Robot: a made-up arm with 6 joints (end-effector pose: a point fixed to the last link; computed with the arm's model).
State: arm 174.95 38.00 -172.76 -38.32 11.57 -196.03
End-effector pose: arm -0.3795 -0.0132 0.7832 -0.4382 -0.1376 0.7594 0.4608
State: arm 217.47 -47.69 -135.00 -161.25 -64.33 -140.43
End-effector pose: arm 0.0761 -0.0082 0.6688 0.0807 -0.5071 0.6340 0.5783
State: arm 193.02 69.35 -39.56 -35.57 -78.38 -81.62
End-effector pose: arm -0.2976 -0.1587 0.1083 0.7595 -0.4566 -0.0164 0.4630
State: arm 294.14 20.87 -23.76 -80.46 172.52 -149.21
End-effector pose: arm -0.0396 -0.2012 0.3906 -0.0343 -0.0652 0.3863 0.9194
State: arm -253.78 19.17 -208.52 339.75 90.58 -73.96
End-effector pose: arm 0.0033 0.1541 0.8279 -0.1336 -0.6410 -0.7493 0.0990
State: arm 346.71 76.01 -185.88 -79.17 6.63 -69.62
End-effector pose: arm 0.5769 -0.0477 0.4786 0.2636 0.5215 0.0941 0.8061
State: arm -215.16 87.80 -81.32 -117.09 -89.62 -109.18
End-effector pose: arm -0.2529 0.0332 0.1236 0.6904 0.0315 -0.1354 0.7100
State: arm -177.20 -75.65 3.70 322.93 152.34 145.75
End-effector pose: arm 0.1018 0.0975 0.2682 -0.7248 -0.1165 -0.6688 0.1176
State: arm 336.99 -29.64 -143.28 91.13 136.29 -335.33
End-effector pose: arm -0.0369 0.1965 0.7184 -0.8686 -0.3214 -0.2155 0.3094
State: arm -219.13 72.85 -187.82 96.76 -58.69 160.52
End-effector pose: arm -0.2216 0.3941 0.4185 0.0763 0.6558 0.7509 0.0171
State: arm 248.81 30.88 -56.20 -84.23 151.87 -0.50
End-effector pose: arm -0.2383 -0.1911 0.3424 -0.2032 0.2651 0.9268 0.1719
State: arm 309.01 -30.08 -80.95 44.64 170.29 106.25
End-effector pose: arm 0.0875 0.0310 0.5183 -0.4466 0.7303 0.5168 0.0012
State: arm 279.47 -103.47 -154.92 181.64 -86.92 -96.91
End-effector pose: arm -0.0548 0.3526 0.3759 -0.0246 0.0716 -0.9968 0.0241
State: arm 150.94 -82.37 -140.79 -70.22 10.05 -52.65
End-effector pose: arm 0.4435 -0.3315 0.5737 -0.2998 0.1755 -0.9019 0.2567
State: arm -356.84 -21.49 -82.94 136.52 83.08 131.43
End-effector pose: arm 0.2431 0.0954 0.7421 -0.2135 0.3010 0.8286 0.4211
